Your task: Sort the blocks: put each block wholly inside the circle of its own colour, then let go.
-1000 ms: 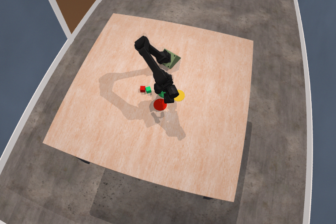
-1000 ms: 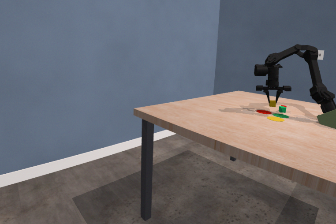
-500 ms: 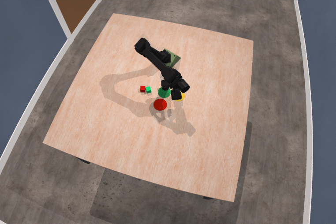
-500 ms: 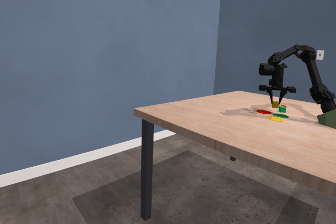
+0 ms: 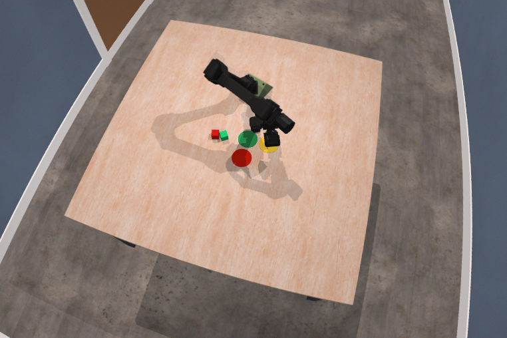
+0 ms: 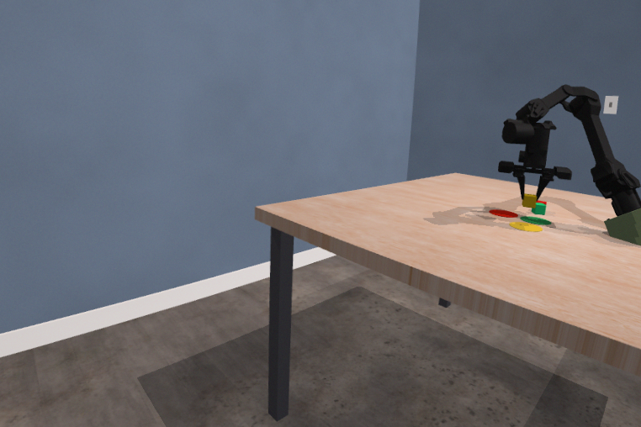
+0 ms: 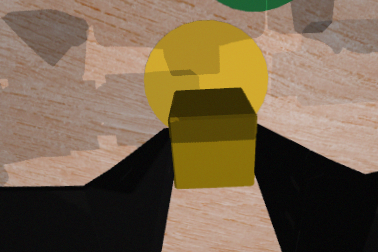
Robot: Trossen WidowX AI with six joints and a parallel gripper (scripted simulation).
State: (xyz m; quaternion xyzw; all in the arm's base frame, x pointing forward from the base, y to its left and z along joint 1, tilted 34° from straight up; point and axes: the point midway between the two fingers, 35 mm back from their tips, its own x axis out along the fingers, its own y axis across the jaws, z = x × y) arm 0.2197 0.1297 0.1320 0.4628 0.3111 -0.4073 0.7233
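Now: hand 11 cm above the yellow circle. The rest, counted from my hand: red circle: 12 cm to the right, 11 cm below, 7 cm ahead; then yellow block: 4 cm below; then green circle: 11 cm below, 10 cm to the right, 3 cm behind.
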